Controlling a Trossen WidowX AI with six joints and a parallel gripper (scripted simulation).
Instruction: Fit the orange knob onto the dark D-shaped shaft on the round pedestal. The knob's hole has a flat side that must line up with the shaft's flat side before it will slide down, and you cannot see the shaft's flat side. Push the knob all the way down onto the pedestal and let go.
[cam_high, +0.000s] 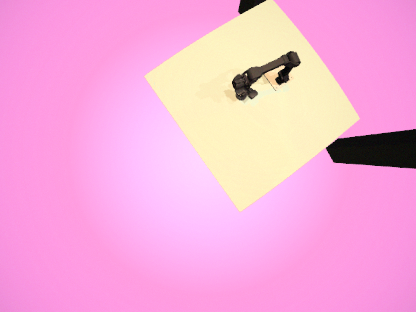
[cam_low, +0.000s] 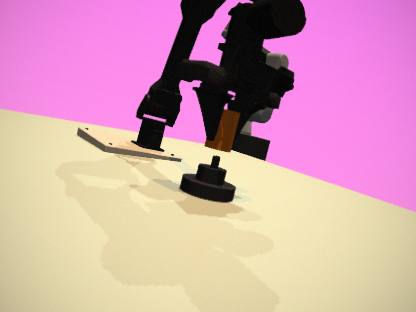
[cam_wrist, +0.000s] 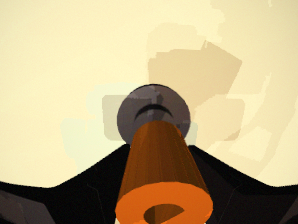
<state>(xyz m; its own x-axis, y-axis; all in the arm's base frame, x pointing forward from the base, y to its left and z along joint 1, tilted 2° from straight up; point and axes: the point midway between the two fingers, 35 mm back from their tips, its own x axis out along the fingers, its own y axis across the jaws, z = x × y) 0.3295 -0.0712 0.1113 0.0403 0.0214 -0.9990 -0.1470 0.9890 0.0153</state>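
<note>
Right now the dark pedestal is 5 cm below my gripper tip. Round my gripper tip: orange knob (2 cm above).
</note>
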